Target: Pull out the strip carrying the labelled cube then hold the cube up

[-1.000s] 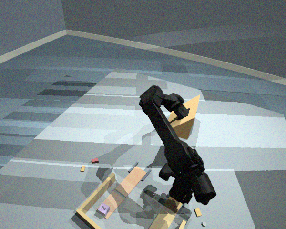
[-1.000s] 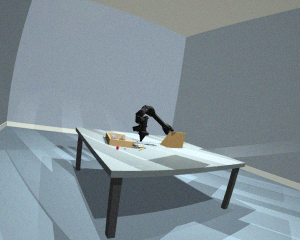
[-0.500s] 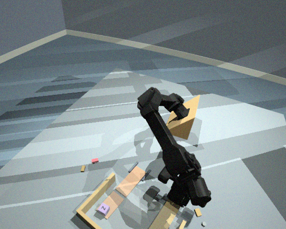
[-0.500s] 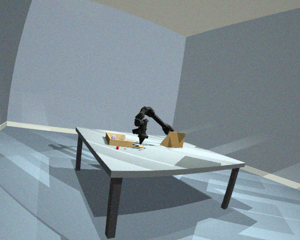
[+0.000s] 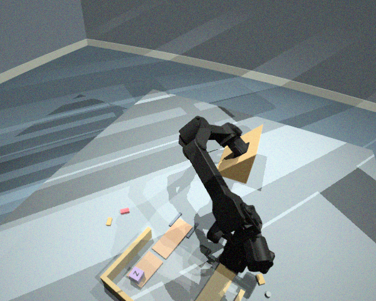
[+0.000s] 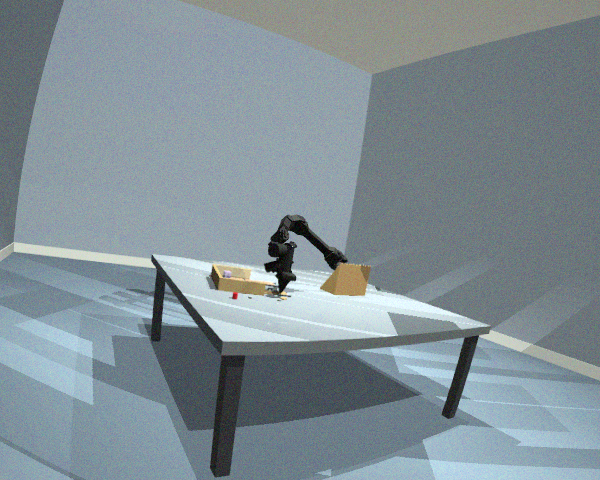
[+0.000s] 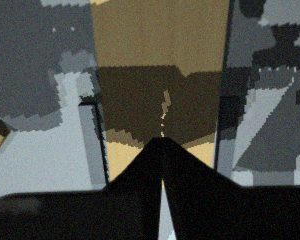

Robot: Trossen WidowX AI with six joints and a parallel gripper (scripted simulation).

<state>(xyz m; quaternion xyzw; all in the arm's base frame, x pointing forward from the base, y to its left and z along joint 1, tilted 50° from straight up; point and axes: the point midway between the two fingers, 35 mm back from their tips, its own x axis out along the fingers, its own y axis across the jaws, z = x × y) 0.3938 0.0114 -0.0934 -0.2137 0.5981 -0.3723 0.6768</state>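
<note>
Right now my gripper tip is 10 cm short of the strip and 2 cm to the left of it. From my gripper tip the other things lie so: small tan block 3 cm ahead, 9 cm to the left.
</note>
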